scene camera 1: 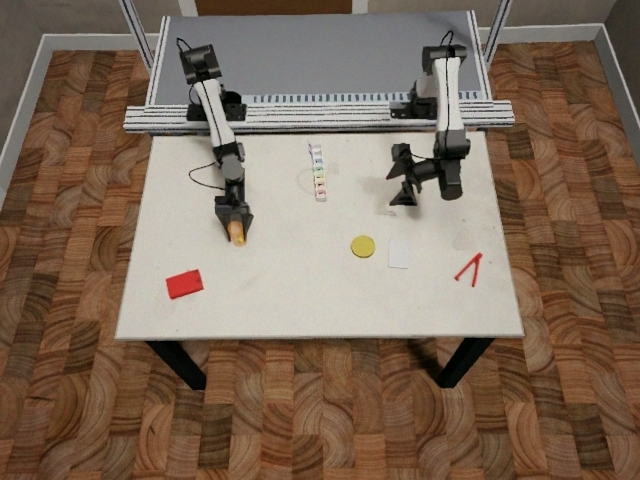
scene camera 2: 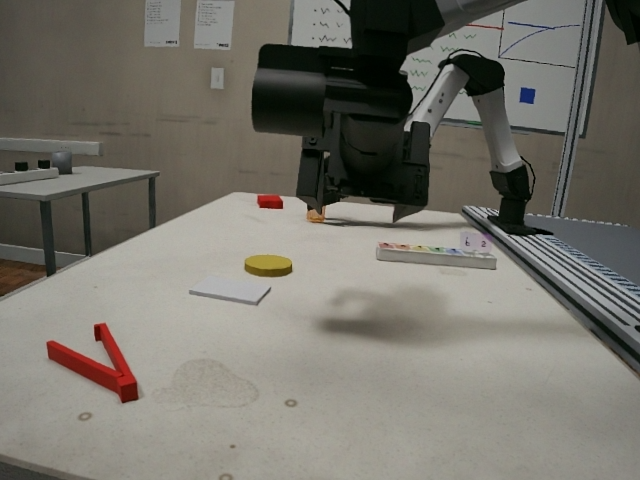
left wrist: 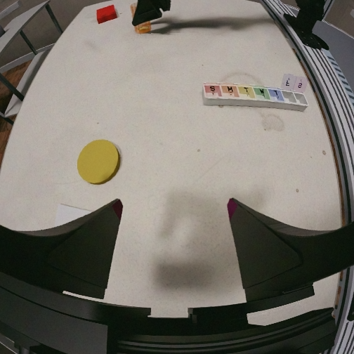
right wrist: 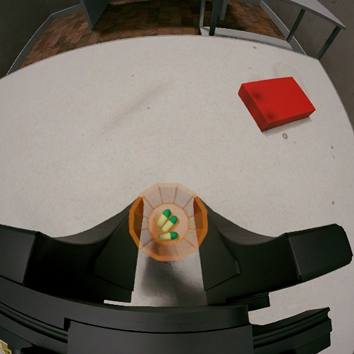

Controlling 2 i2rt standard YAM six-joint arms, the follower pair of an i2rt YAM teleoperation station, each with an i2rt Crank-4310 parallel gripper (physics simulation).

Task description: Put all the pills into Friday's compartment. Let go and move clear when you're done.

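Frame: origin at the left arm's base, x left, y back, z up, level; millimetres.
Seen in the pictures: left gripper, fingertip midpoint: [scene camera 1: 387, 191] [scene camera 2: 357, 214]; right gripper, fingertip midpoint: [scene camera 1: 237, 241] [scene camera 2: 308, 206]; left arm's base, origin of the base link: [scene camera 1: 419, 112]; right arm's base, origin of the base link: [scene camera 2: 509, 226].
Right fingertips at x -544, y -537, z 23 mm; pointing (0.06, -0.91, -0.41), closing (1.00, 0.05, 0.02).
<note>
Pixels of each thing's top centre, then the offset from my right fingertips to it.
- clear orange pill bottle, middle of its top: [scene camera 2: 318, 186] [scene camera 1: 235, 227] dz +50, dx -1, dy +18 mm
- white pill organizer, middle of its top: [scene camera 2: 439, 231] [scene camera 1: 316, 164] dz +22, dx +214, dy +273 mm
- yellow disc, middle of its top: [scene camera 2: 268, 261] [scene camera 1: 363, 245] dz -20, dx +366, dy +15 mm
- white card, middle of its top: [scene camera 2: 231, 287] [scene camera 1: 398, 253] dz -27, dx +469, dy -3 mm
- red block, middle of its top: [scene camera 2: 269, 198] [scene camera 1: 183, 282] dz -12, dx -136, dy -133 mm
- red V-shaped piece, middle of its top: [scene camera 2: 85, 355] [scene camera 1: 475, 270] dz -16, dx +682, dy -49 mm
A clear orange pill bottle [scene camera 1: 236, 230] [scene camera 2: 315, 214] [left wrist: 143, 27] [right wrist: 167, 252] stands upright, mouth up. Several green-and-cream pills [right wrist: 170, 223] lie at its bottom. My right gripper [scene camera 1: 237, 237] [right wrist: 168, 199] is shut on the bottle, one finger on each side. The white pill organizer [scene camera 1: 319, 176] [scene camera 2: 434, 256] [left wrist: 250, 102] lies near the rail. Its S, M, T, W, T lids are closed; the two compartments [left wrist: 295, 97] at the other end, Friday's and Saturday's, are open with lids [left wrist: 294, 82] raised. My left gripper [scene camera 1: 389, 191] [scene camera 2: 357, 213] [left wrist: 174, 201] is open and empty above the table.
A yellow disc [scene camera 1: 362, 246] [scene camera 2: 268, 265] [left wrist: 98, 161] and a white card [scene camera 1: 398, 253] [scene camera 2: 230, 289] [left wrist: 71, 214] lie on the table. A red block [scene camera 1: 184, 284] [scene camera 2: 269, 201] [left wrist: 106, 14] [right wrist: 277, 102] lies beyond the bottle. A red V-shaped piece [scene camera 1: 468, 266] [scene camera 2: 82, 365] lies at the right in scene camera 1.
</note>
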